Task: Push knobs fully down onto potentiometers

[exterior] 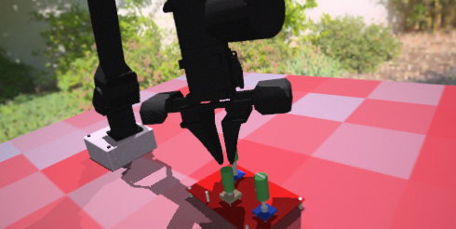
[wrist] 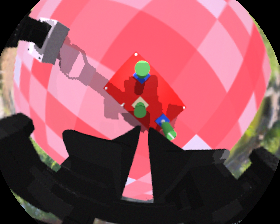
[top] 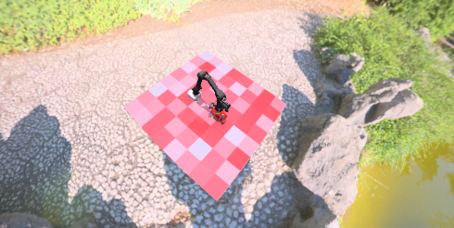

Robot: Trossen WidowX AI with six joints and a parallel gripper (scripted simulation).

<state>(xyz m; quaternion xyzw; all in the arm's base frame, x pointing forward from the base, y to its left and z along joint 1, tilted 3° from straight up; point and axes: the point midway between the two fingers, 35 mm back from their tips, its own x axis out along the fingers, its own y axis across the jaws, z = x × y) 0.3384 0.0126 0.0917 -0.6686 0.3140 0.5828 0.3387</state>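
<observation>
Now: gripper tip 20 mm past the tan potentiometer, 10 mm to the right of it and 50 mm above it. From my gripper tip the other things lie so: blue potentiometer (40 mm ahead, 20 mm to the left, 40 mm below).
</observation>
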